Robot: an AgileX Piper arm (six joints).
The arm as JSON. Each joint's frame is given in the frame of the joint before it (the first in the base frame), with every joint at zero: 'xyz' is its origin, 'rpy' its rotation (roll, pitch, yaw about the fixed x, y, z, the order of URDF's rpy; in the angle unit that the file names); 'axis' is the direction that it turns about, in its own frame. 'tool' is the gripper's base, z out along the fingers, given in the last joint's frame.
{
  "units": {
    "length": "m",
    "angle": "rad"
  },
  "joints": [
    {
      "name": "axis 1",
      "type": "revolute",
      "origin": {
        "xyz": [
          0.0,
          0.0,
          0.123
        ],
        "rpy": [
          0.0,
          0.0,
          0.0
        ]
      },
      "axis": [
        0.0,
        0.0,
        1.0
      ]
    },
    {
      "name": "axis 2",
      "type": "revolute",
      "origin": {
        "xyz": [
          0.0,
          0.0,
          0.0
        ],
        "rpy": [
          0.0,
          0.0,
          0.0
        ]
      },
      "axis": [
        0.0,
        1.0,
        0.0
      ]
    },
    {
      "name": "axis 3",
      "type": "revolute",
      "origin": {
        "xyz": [
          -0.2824,
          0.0,
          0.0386
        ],
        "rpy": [
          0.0,
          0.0,
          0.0
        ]
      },
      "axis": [
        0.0,
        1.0,
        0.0
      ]
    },
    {
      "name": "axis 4",
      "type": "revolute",
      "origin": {
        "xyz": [
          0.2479,
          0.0,
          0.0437
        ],
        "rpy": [
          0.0,
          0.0,
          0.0
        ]
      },
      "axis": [
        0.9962,
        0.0,
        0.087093
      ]
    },
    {
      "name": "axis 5",
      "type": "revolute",
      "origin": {
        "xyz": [
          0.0,
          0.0,
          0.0
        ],
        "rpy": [
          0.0,
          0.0,
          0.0
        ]
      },
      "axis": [
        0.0,
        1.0,
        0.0
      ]
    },
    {
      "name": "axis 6",
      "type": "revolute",
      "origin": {
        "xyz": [
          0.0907,
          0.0,
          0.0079
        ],
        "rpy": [
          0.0,
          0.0,
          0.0
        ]
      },
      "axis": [
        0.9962,
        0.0,
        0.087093
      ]
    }
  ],
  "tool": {
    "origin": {
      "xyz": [
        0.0,
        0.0,
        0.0
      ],
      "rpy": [
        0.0,
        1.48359,
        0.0
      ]
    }
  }
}
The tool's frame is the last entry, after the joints.
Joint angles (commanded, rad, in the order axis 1, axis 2, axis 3, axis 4, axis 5, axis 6), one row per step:
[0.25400 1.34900 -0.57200 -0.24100 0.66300 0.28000]
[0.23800 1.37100 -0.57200 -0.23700 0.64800 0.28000]
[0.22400 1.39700 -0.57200 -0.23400 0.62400 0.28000]
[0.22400 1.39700 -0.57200 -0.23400 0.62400 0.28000]
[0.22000 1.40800 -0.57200 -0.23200 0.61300 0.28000]
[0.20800 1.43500 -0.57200 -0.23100 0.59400 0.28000]
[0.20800 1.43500 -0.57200 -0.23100 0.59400 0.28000]
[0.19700 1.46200 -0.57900 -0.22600 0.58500 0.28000]
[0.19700 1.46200 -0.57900 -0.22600 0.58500 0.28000]
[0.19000 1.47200 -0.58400 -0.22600 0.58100 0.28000]
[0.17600 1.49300 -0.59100 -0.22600 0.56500 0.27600]
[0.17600 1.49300 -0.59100 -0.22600 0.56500 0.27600]
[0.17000 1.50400 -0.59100 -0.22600 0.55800 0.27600]
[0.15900 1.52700 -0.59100 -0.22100 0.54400 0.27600]
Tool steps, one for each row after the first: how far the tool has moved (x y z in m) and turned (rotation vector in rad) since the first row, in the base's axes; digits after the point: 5 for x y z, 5 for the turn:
[0.00282 -0.00218 -0.00428 0.00338 0.00850 -0.01587]
[0.00640 -0.00375 -0.00929 0.00859 0.01248 -0.02765]
[0.00640 -0.00375 -0.00929 0.00859 0.01248 -0.02765]
[0.00786 -0.00398 -0.01143 0.01164 0.01350 -0.03111]
[0.01085 -0.00555 -0.01684 0.01341 0.02258 -0.04069]
[0.01085 -0.00555 -0.01684 0.01341 0.02258 -0.04069]
[0.01449 -0.00681 -0.02106 0.01593 0.03455 -0.05384]
[0.01449 -0.00681 -0.02106 0.01593 0.03455 -0.05384]
[0.01659 -0.00788 -0.02214 0.01642 0.03572 -0.06022]
[0.02071 -0.00998 -0.02507 0.01855 0.03495 -0.06781]
[0.02071 -0.00998 -0.02507 0.01855 0.03495 -0.06781]
[0.02176 -0.01104 -0.02741 0.01890 0.03923 -0.07277]
[0.02369 -0.01274 -0.03240 0.02282 0.04941 -0.08542]

